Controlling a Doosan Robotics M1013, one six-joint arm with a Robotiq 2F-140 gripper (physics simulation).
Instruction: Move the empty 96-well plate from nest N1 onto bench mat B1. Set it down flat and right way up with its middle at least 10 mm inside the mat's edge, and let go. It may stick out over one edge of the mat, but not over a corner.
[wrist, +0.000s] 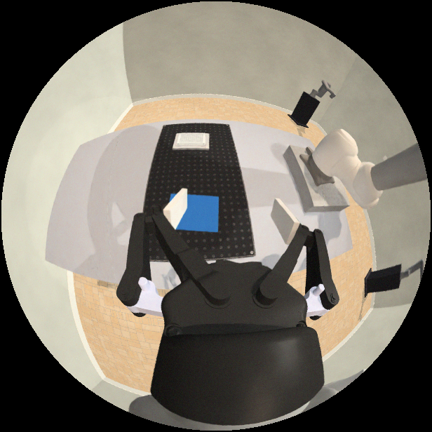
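Note:
The white 96-well plate (192, 139) sits in or on a pale nest (191, 148) near the far end of the black perforated board in the wrist view; the nest's details are too small to tell. The blue bench mat (204, 214) lies on the same board, nearer to the gripper, and one pale finger pad hides part of its left side. My gripper (230, 202) is open, with its two pads wide apart and no object between them. It hangs above the table, well apart from the plate.
The black perforated board (235, 200) lies on the grey table (90, 200). The robot's arm base (337, 155) stands on a grey block (327, 201) at the right. Two black stands (305, 108) (384, 280) are beyond the table's right side.

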